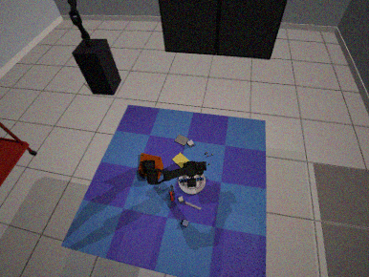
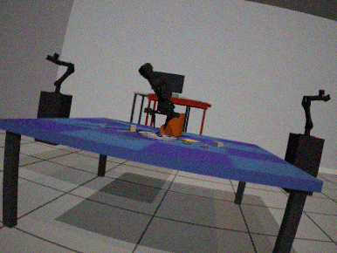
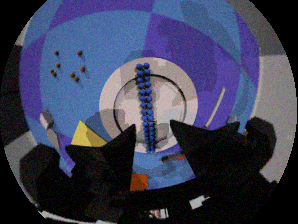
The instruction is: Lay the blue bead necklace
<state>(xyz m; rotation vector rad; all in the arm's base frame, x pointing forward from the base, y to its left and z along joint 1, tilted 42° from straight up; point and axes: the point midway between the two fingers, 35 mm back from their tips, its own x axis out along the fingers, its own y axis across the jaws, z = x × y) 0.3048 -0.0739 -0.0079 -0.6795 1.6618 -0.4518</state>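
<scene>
The round white bead board is 3 cm below my gripper tip. From my gripper tip the other things lie so: red-handled tool 12 cm behind, 12 cm to the right, 4 cm below; then yellow card 11 cm behind, 17 cm to the left, 4 cm below; then thin pale stick 3 cm ahead, 18 cm to the right, 4 cm below.
</scene>
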